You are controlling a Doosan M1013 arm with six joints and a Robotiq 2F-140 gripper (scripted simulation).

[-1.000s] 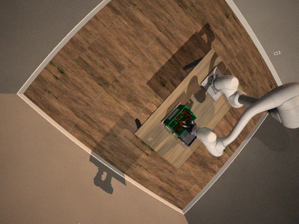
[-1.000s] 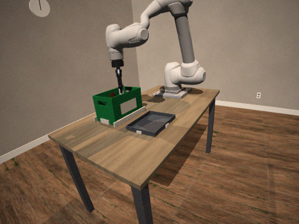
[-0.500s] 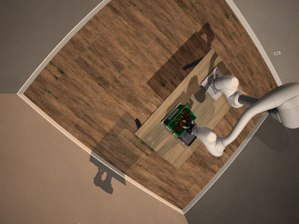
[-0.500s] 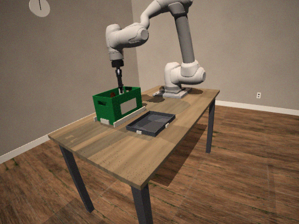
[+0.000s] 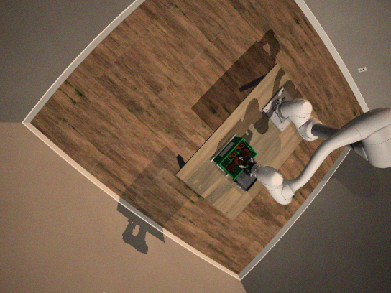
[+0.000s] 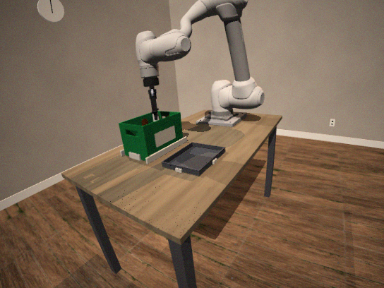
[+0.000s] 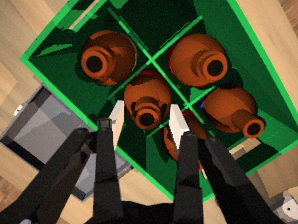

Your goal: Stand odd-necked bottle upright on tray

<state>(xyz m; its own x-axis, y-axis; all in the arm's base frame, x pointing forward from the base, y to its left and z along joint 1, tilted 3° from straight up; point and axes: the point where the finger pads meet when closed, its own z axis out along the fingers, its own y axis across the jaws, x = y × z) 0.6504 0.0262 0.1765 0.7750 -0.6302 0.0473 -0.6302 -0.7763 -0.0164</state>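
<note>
The green crate lies 40 mm to the right of my hand and 90 mm below it. From my hand the other things lie so: dark grey tray 10 mm behind, 230 mm to the left, 160 mm below.
</note>
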